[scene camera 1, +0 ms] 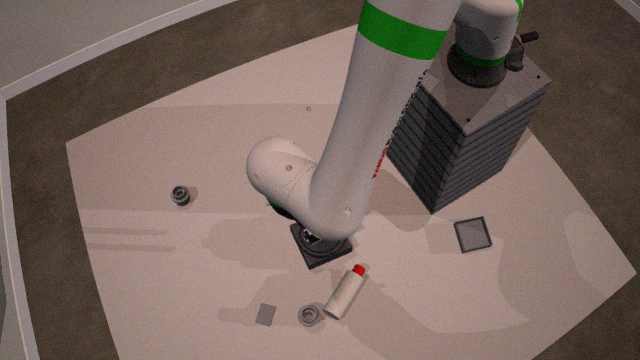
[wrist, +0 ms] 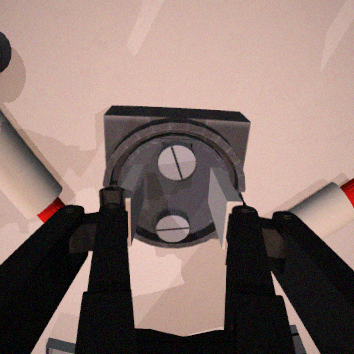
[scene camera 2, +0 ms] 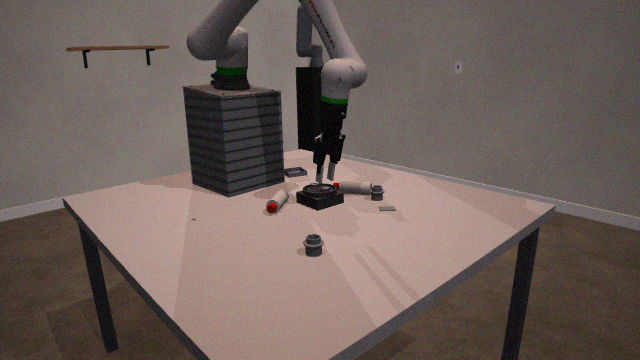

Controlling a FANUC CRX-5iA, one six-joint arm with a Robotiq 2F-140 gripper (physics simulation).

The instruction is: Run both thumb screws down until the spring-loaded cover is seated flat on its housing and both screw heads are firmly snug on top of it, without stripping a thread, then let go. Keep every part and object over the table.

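Places are measured from the arm's base along level axes (x ahead, y left, z up), in metres.
Pixels of known places: gripper, fingertip midpoint: (wrist: pixel 176 183) (scene camera 2: pixel 324 180); arm's base, link origin: (scene camera 1: pixel 476 64) (scene camera 2: pixel 232 88).
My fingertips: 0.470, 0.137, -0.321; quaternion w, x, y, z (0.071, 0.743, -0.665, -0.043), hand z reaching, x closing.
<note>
Ahead of a thing's pixels: the offset from my fingertips to its middle, as dx, dy, dz.
The black square housing {-0.027, -0.003, -0.061} (scene camera 1: pixel 327 259) (scene camera 2: pixel 320 201) (wrist: pixel 231 135) stands on the table. The dark round cover {-0.027, -0.003, -0.048} (wrist: pixel 194 197) lies inside its raised ring. Two pale, slotted screw heads show in the wrist view: the upper screw {+0.005, +0.000, -0.043} (wrist: pixel 176 162) has a steep slot, the lower screw {-0.058, -0.006, -0.042} (wrist: pixel 173 229) a nearly level slot. Whether the cover is flat or the heads touch it cannot be told. My gripper (scene camera 2: pixel 325 178) (wrist: pixel 176 183) points down just above the cover, fingers partly open and empty, one on each side of the cover's middle. The arm hides the fingers in scene camera 1.
One white bottle {-0.038, +0.158, -0.065} (scene camera 1: pixel 344 295) (scene camera 2: pixel 355 188) (wrist: pixel 25 170) and another bottle {-0.063, -0.165, -0.065} (scene camera 2: pixel 278 200) (wrist: pixel 320 207) lie near the housing. A grey fitting {+0.072, +0.191, -0.065} (scene camera 1: pixel 309 316) (scene camera 2: pixel 377 193), another fitting {+0.316, -0.257, -0.065} (scene camera 1: pixel 180 195) (scene camera 2: pixel 313 245), a flat plate {+0.176, +0.147, -0.088} (scene camera 1: pixel 266 314) (scene camera 2: pixel 387 208) and the pedestal (scene camera 2: pixel 255 145) stand around.
</note>
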